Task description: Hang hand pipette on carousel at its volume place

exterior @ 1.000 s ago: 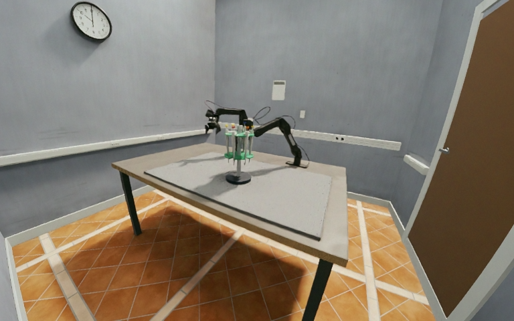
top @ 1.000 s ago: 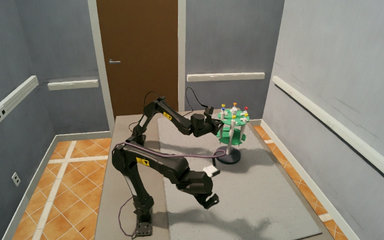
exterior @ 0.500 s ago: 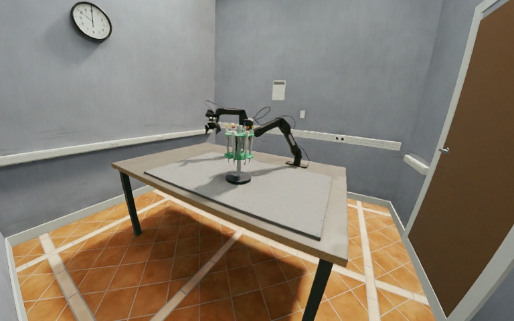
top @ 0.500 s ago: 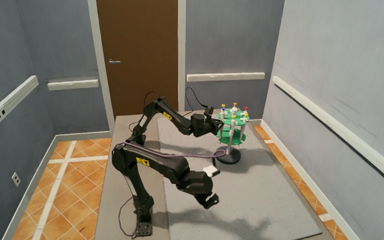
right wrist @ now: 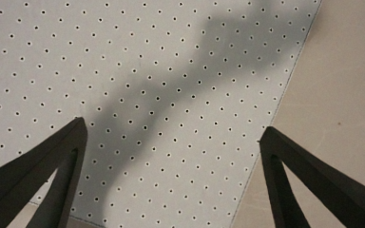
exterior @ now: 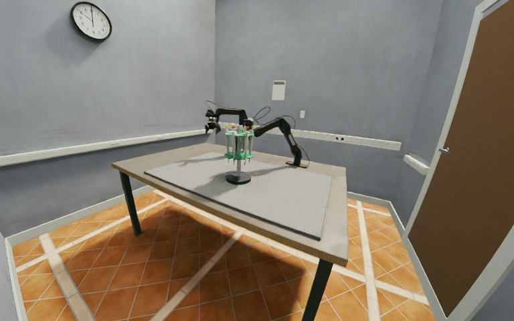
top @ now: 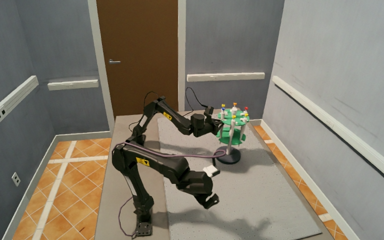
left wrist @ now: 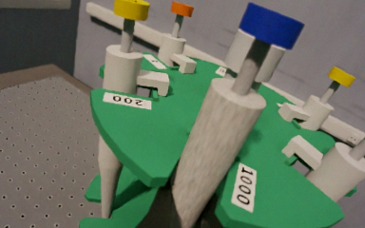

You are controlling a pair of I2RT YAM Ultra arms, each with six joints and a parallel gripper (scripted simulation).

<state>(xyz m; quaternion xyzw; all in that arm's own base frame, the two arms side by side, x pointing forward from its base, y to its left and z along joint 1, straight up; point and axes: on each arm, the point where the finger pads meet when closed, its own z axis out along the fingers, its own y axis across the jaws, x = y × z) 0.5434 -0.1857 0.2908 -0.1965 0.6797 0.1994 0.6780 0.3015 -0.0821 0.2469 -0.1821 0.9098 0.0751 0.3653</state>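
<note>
My left hand is 10 mm short of the pipette and 20 mm above it.
</note>
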